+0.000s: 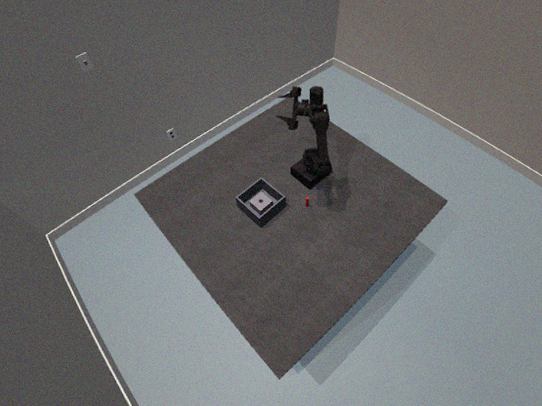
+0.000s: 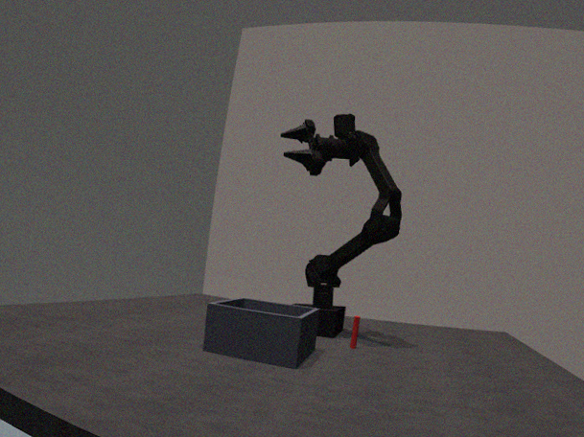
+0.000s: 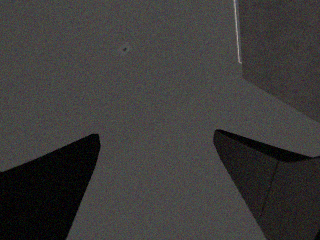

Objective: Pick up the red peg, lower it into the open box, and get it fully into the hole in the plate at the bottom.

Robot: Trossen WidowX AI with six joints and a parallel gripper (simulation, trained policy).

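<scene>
My gripper tip is 470 mm above the red peg, 250 mm to the right of it and 80 mm short of it. From my gripper tip the other things lie so: plate (470 mm below, 230 mm ahead, 40 mm to the left); then box (490 mm below, 230 mm ahead, 40 mm to the left).
</scene>
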